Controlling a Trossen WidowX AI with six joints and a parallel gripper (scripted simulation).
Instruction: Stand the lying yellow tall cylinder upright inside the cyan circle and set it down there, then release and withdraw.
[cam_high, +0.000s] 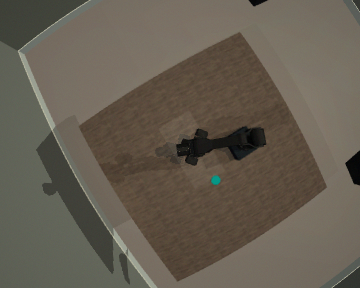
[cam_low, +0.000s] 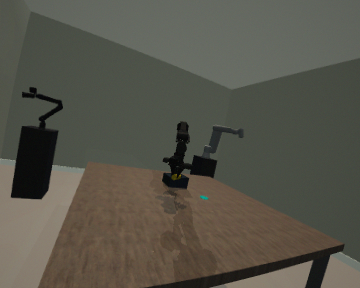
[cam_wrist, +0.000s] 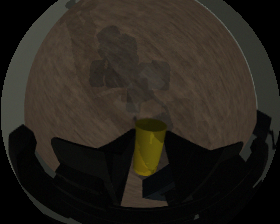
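The yellow tall cylinder is 10 mm behind my gripper tip and 20 mm to the left of it. From my gripper tip the other things lie so: cyan circle 10 mm behind, 260 mm to the left, 130 mm below.
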